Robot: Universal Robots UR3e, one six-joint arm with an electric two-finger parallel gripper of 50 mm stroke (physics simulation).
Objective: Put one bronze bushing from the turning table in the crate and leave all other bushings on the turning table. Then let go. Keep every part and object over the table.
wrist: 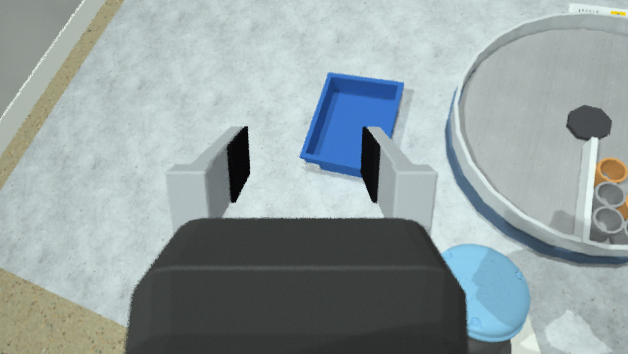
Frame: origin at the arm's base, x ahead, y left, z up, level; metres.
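Where they show: gripper, between the fingertips: [305, 150].
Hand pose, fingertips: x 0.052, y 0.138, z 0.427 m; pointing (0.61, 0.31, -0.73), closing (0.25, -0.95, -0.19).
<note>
Each offset is from my fingertips to the centre of the thing. "pt": to the spot under its first point.
My gripper [305, 150] is open, with nothing between its fingers, and hangs above the table. The blue crate @(0.279 m ahead, 0.079 m left, 0.468 m down) [352, 112] stands on the table a little ahead; its visible inside is empty and the right finger hides its near right part. The round grey turning table @(0.322 m ahead, 0.301 m right, 0.441 m down) [520, 100] is at the right, cut off by the view's edge. On it, right of a white divider, an orange-bronze bushing @(0.226 m ahead, 0.316 m right, 0.421 m down) [598, 177] stands upright beside grey bushings @(0.150 m ahead, 0.310 m right, 0.421 m down) [595, 231]. Part of another bronze bushing @(pt 0.173 m ahead, 0.332 m right, 0.405 m down) [625, 207] shows at the view's right edge.
The white divider @(pt 0.191 m ahead, 0.288 m right, 0.408 m down) [588, 190] runs from a dark hub @(0.322 m ahead, 0.301 m right, 0.436 m down) [589, 122] to the turning table's rim. A light blue round-topped object [492, 290] stands at the lower right, close to the gripper body in view. A white label @(pt 0.566 m ahead, 0.315 m right, 0.434 m down) [595, 9] lies behind the turning table. The table's edge [65, 65] runs along the left.
</note>
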